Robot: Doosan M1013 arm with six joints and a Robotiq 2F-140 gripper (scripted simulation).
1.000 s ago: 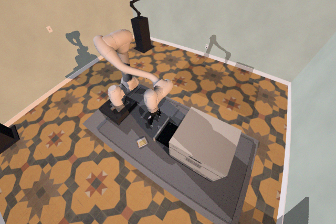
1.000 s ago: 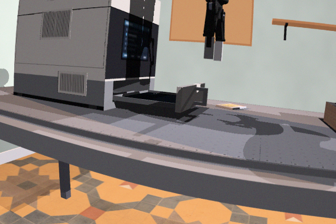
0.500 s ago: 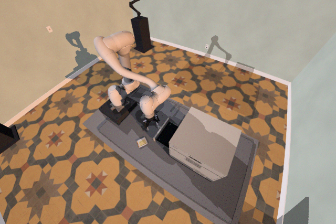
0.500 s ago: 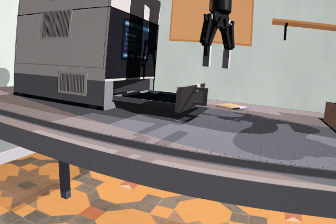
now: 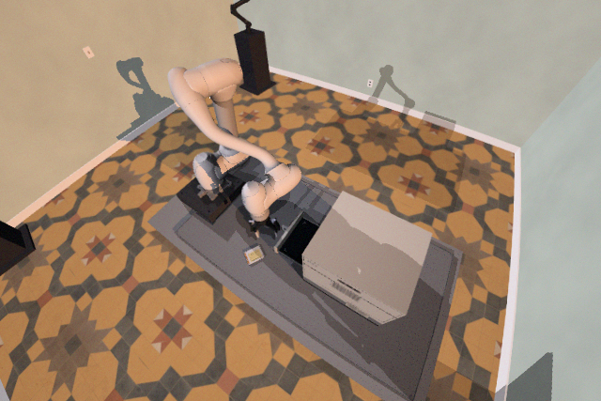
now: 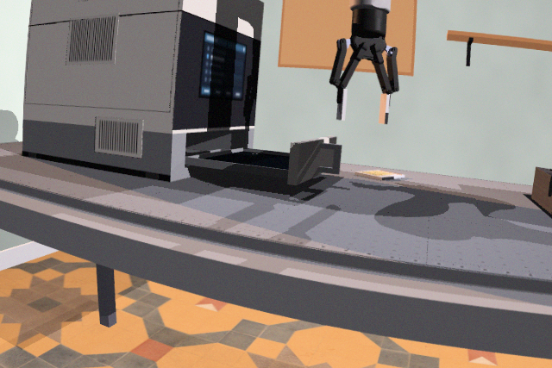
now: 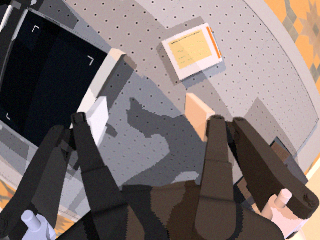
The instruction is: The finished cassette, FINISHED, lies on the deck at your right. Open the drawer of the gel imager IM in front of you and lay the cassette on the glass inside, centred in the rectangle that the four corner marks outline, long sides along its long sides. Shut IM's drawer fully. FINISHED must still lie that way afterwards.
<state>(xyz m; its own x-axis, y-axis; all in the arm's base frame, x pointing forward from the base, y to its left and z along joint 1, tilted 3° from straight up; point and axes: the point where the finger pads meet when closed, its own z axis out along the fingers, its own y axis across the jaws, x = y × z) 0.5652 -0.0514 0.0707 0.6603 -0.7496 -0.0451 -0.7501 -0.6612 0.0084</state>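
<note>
Now: the cassette 3 cm behind my hand, 12 cm to the right of it and 15 cm below it.
</note>
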